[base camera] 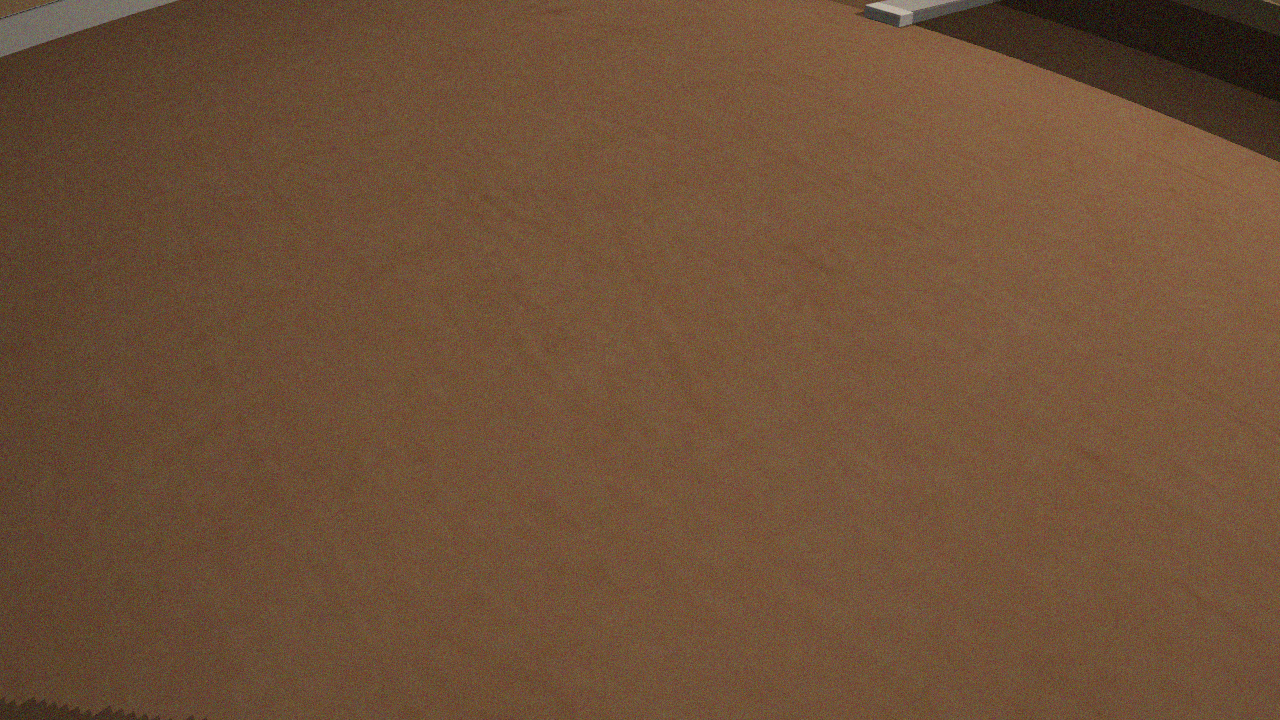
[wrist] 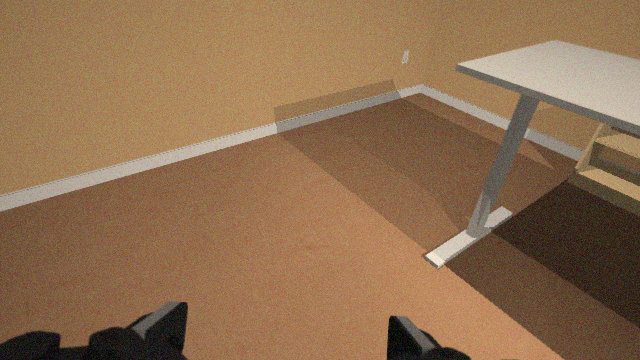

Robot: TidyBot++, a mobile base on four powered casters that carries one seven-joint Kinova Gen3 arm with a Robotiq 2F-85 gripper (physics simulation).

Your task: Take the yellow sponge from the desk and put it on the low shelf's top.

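Places are measured from the arm's base along level axes (x up, y back, z right), in metres.
Where they show: gripper, fingertip midpoint: [wrist: 288, 332].
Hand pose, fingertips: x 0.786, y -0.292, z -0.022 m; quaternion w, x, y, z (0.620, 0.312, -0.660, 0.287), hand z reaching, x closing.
After its pixels a point has its place.
The white desk [wrist: 565, 75] @(z 0.773, x 0.554, y -1.468 m) stands at the right of the wrist view, cut off by the frame's edge, with its left end and one grey leg showing. The foot of that leg [base camera: 895, 12] also shows at the top right of the base camera view. The low shelf [wrist: 612, 182] @(z 1.818, x -0.317, y -2.192 m), of light wood, shows in part behind and below the desk at the right edge; its top is hidden by the desk. The yellow sponge does not show in either view. My gripper [wrist: 288, 332] @(z -0.022, x 0.786, y -0.292 m) is open, with nothing between its fingers, and is apart from the desk, which is ahead to the right.
A tan wall [wrist: 150, 65] @(z -1.052, x 0.243, y -2.121 m) with a white baseboard [wrist: 200, 145] @(z -0.893, x -0.324, y -2.241 m) [base camera: 71, 22] @(z -1.370, x -0.369, y -1.831 m) runs along the left and meets another wall in a corner behind the desk. A small white wall plate [wrist: 405, 57] @(z 0.593, x 0.001, y -3.518 m) is near that corner. The brown floor [wrist: 250, 225] @(z -0.406, x -0.396, y -1.586 m) [base camera: 626, 358] @(z 0.017, x -0.396, y -0.500 m) lies before the desk, with dark shadows under it.
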